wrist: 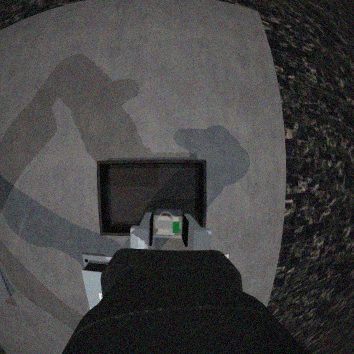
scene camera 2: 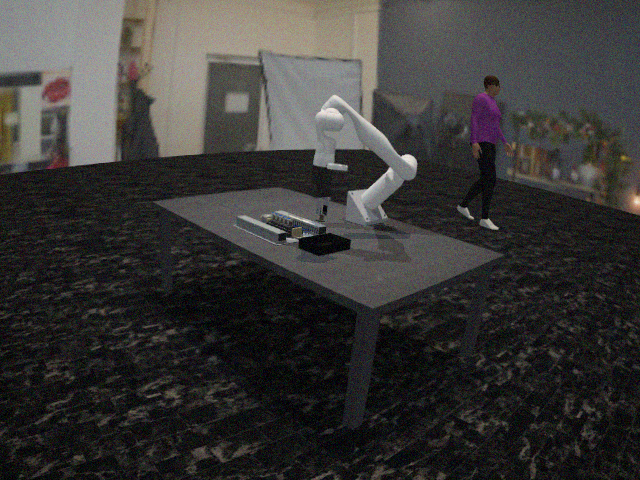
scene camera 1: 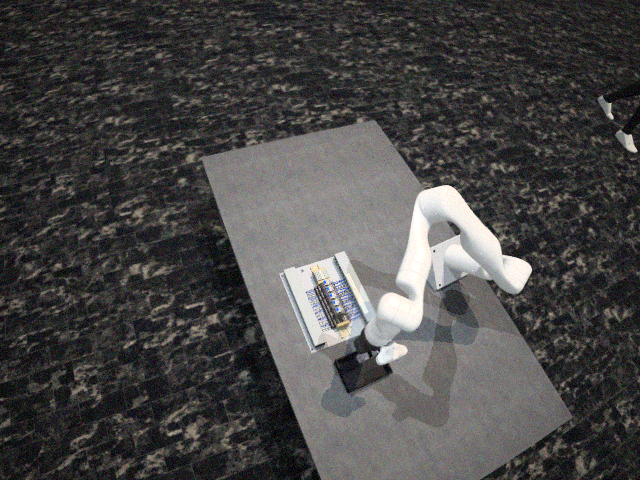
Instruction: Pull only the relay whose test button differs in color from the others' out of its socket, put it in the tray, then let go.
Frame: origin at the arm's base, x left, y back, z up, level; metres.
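Seen in the pictures: gripper, fingertip midpoint: (wrist: 167, 223) (scene camera 2: 321, 214) (scene camera 1: 363, 357); arm's base, link origin: (scene camera 2: 368, 201) (scene camera 1: 453, 256).
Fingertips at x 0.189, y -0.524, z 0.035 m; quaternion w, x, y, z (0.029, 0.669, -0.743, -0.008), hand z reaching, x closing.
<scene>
Offsets run from my fingertips to a thing's top centre. Level surfaces: height alone.
My gripper (scene camera 1: 364, 356) (scene camera 2: 323, 210) (wrist: 167, 223) is shut on a clear-cased relay with a green test button @(dy -0.002, dx +0.001, dz +0.015 m) (wrist: 166, 225). It holds the relay upright above table height. In the wrist view the relay overlaps the lower right edge of the black tray @(dy +0.017, dx +0.014, dz -0.092 m) (scene camera 1: 351, 379) (scene camera 2: 325, 250) (wrist: 102, 202); in scene camera 1 the gripper shows over the tray's panel-side edge. The relay's lower end is hidden in the wrist view. The other relays @(dy +0.030, dx -0.246, dz -0.057 m) (scene camera 1: 330, 297) stand in a row in their sockets on the panel, with blue test buttons. The tray's visible inside shows no relay.
The light grey panel (scene camera 1: 305, 302) (wrist: 93, 285) with raised wiring ducts and blue wires lies close beside the tray on the grey table @(dz -0.127 m) (scene camera 1: 289, 206) (scene camera 2: 372, 289) (wrist: 200, 60). The arm's base (scene camera 1: 439, 266) (scene camera 2: 361, 211) stands at the table's far side. A person (scene camera 2: 485, 118) walks behind the table.
</scene>
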